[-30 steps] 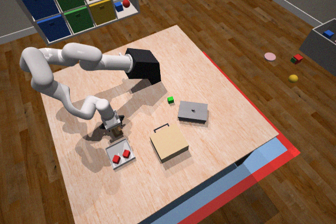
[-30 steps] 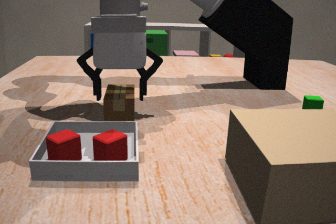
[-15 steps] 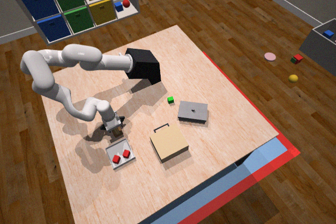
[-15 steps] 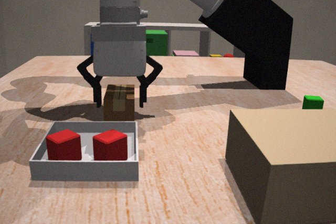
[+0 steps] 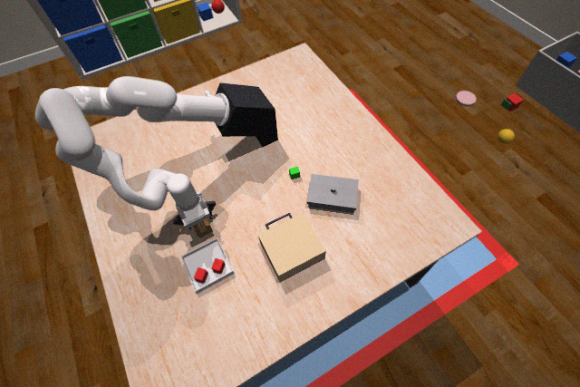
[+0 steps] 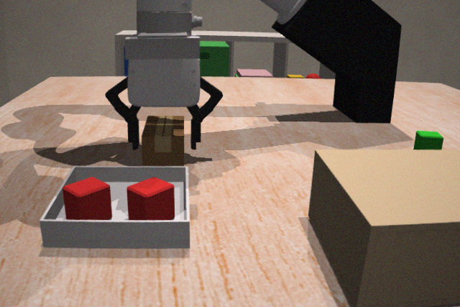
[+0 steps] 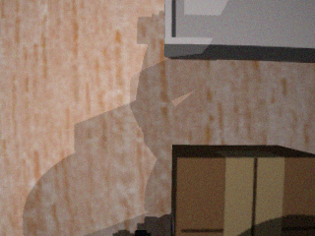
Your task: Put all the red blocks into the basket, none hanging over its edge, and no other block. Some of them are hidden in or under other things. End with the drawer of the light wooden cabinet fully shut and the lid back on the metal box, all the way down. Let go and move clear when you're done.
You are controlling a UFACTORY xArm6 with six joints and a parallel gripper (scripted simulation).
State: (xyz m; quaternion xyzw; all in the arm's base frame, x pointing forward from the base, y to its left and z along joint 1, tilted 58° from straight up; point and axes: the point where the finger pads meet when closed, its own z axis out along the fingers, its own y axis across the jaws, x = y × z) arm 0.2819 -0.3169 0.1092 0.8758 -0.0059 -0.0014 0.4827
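The cardboard box lies right at my hand. Round my hand: drawer: 26 cm ahead, 25 cm to the left; light wooden cabinet: 27 cm ahead, 25 cm to the left, 1 cm above; grey basket: 17 cm ahead, 4 cm to the right, 2 cm below.
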